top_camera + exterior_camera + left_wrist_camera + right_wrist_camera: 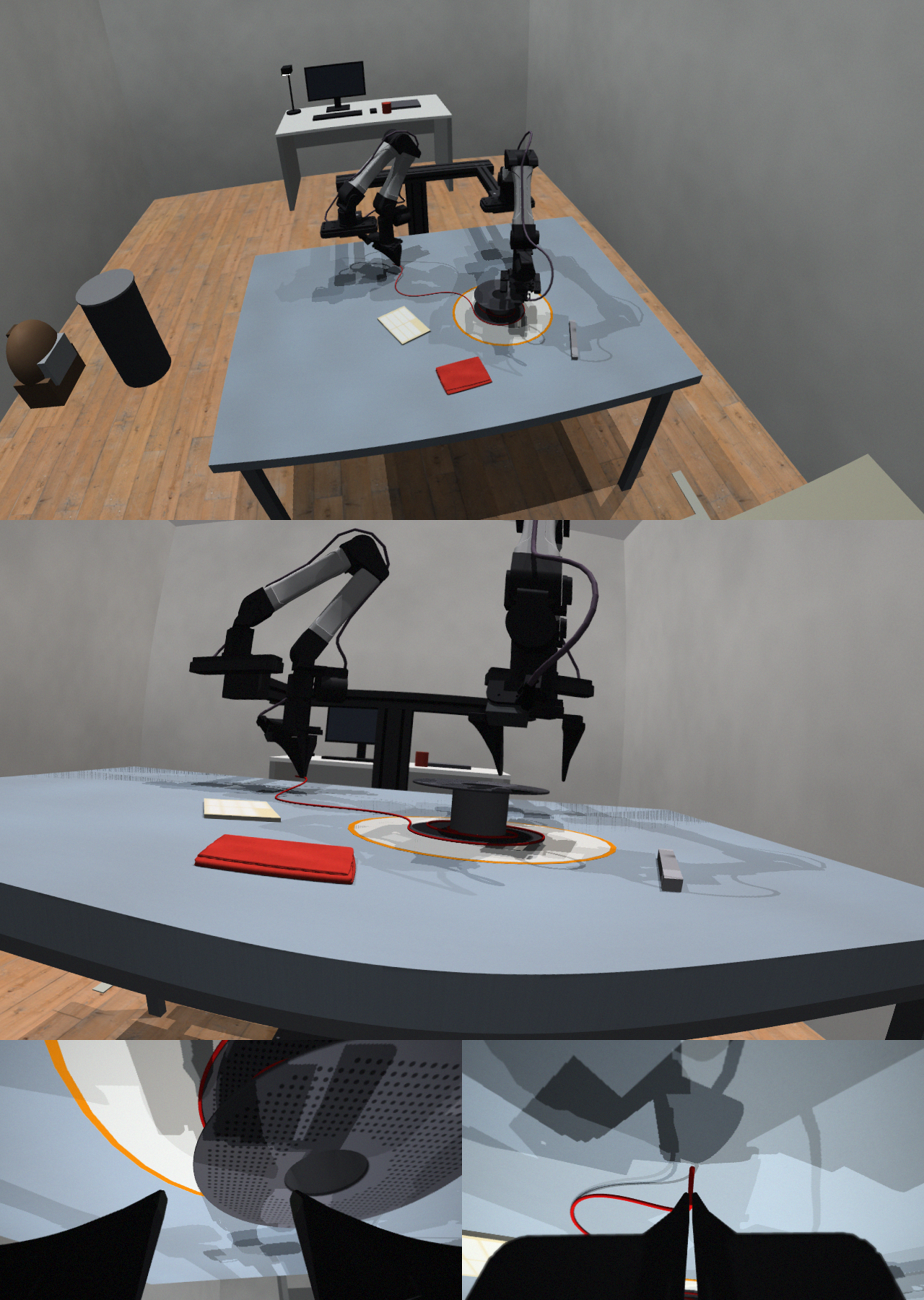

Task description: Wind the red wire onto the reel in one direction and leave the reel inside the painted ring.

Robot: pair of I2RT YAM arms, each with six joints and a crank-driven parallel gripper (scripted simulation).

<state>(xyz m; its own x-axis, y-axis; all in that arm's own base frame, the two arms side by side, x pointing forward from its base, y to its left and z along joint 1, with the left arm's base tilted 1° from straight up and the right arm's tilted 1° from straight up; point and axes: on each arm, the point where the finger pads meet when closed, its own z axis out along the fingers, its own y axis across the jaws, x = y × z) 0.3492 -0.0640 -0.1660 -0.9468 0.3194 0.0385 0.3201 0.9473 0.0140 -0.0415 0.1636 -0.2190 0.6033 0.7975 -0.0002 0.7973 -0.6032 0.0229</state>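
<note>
Right now my left hand is 6 cm to the left of the dark reel, 5 cm above it and 3 cm past it. The rest, counted from my left hand: orange painted ring 9 cm below, 5 cm to the right, 1 cm behind; then grey bar 21 cm ahead, 12 cm to the left, 8 cm below; then cream gridded tile 41 cm to the right, 8 cm below, 4 cm behind.
</note>
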